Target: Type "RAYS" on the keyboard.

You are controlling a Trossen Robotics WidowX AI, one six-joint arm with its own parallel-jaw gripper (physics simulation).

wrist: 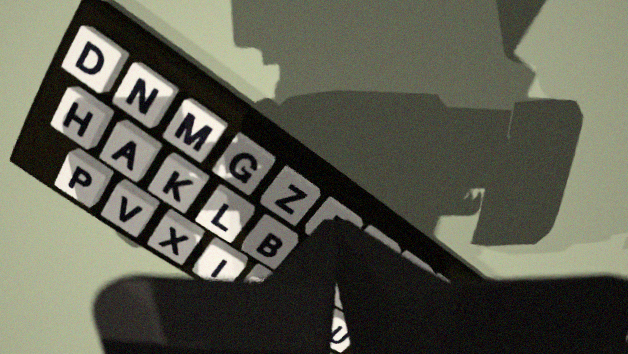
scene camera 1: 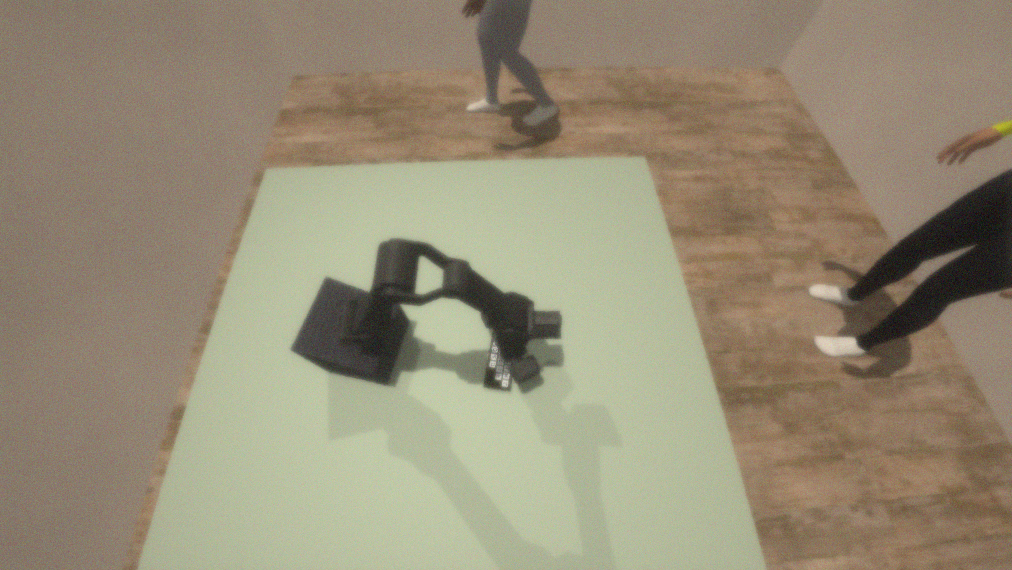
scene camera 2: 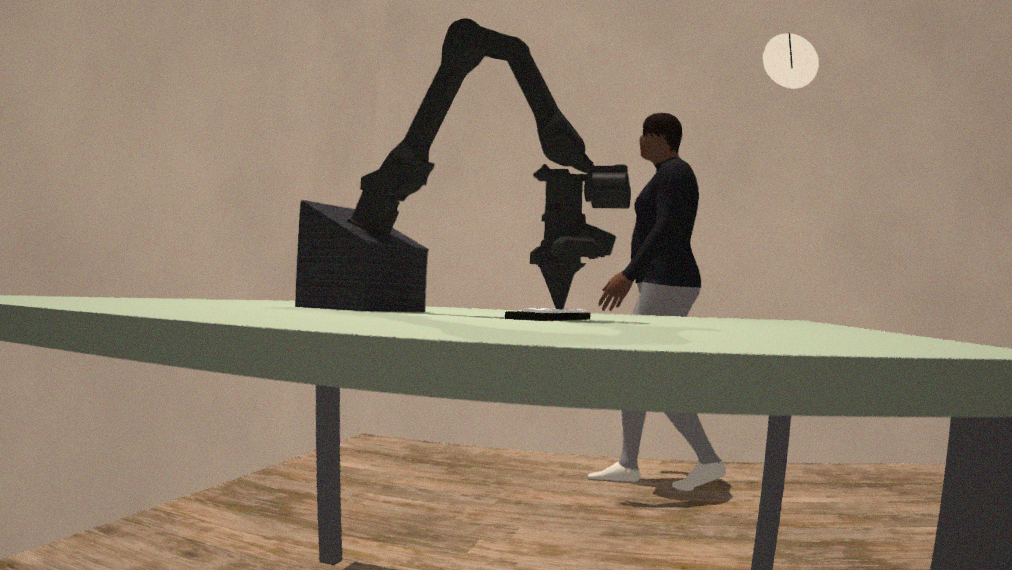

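Seen in the pictures: gripper, fingertip midpoint: [wrist: 334,232] [scene camera 1: 509,353] [scene camera 2: 559,309]; arm's base, origin of the base link: [scene camera 1: 354,329] [scene camera 2: 368,227].
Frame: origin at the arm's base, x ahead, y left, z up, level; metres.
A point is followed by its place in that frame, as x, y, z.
Note:
The black keyboard [scene camera 1: 498,386] {0.285, -0.168, -0.131} [scene camera 2: 547,315] {0.311, -0.183, -0.134} [wrist: 37,142] {0.333, 0.010, -0.131} lies on the table, with pale letter keys in slanted rows in the wrist view. My gripper [scene camera 2: 560,306] {0.329, -0.097, -0.125} [wrist: 334,232] {0.329, -0.097, -0.125} is shut and empty, pointing straight down, its tips at or just above the key tops; contact is not clear. In the wrist view, the A key [wrist: 128,152] {0.340, -0.026, -0.126} shows at the left, between H and K. The key [wrist: 330,216] {0.334, -0.094, -0.126} right of Z is mostly behind the fingertips, its letter unreadable. No S or Y can be read; the dark fingers hide much of the keyboard's right part.
The dark arm base [scene camera 1: 350,336] {0.021, -0.054, 0.090} [scene camera 2: 361,276] {0.017, -0.098, -0.087} stands on the green table [scene camera 1: 453,205] {0.278, 0.412, -0.142} [scene camera 2: 495,364] {0.274, -0.717, -0.156}, left of the keyboard. One person [scene camera 1: 502,42] [scene camera 2: 665,219] is beyond the table, another [scene camera 1: 934,261] at the right in scene camera 1. The arm's shadow falls across table and keyboard.

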